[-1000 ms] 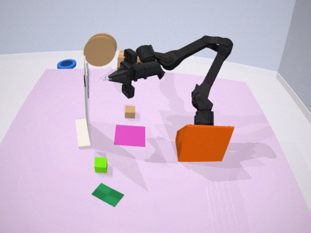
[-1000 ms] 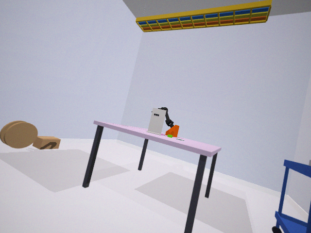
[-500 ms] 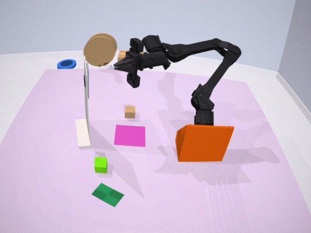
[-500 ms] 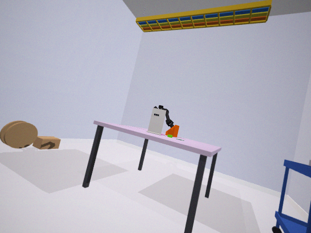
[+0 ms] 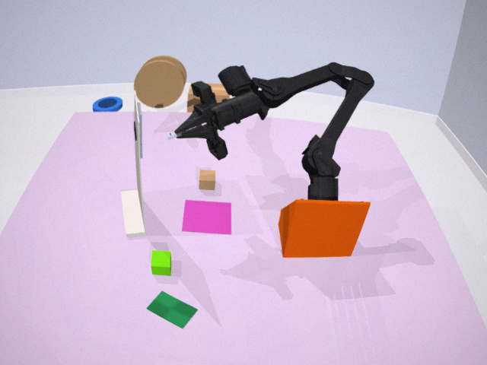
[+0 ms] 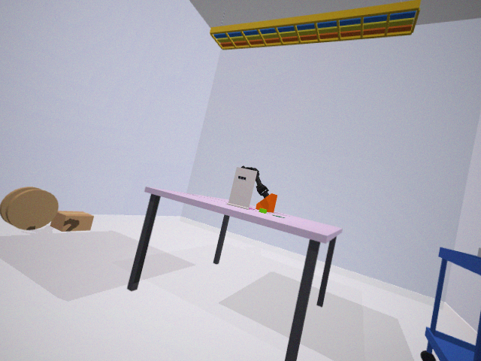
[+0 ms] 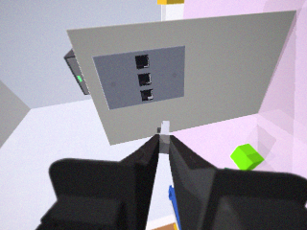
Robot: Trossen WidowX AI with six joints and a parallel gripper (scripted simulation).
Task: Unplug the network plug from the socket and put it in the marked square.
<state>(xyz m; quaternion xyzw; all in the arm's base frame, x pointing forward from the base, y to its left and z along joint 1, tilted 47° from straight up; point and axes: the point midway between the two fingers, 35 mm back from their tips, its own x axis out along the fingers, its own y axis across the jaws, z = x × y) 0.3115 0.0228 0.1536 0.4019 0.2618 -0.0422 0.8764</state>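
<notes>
My gripper tip is now 23 cm above the magenta square and 8 cm past it. From my gripper tip the other things lie so: flat dark green tile: 31 cm to the left, 23 cm below, 1 cm behind; upright panel: 10 cm ahead, 9 cm below; pale grey network plug: right at my gripper tip.
</notes>
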